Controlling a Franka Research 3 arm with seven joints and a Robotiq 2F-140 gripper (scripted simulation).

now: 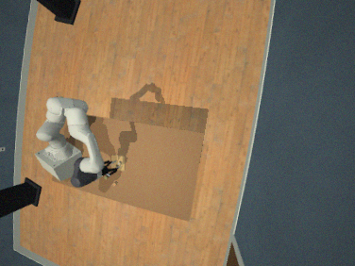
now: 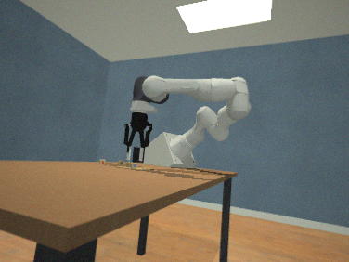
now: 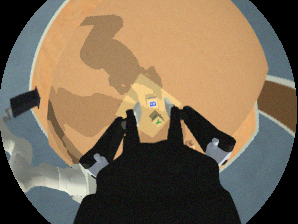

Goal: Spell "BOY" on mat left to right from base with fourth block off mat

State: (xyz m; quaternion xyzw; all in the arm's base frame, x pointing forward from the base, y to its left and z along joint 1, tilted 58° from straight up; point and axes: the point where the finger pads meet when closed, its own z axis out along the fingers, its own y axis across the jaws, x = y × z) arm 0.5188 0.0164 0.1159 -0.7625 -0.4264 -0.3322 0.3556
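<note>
My hand is 7 cm above the mat, 2 cm past it and 1 cm to the left of it.
</note>
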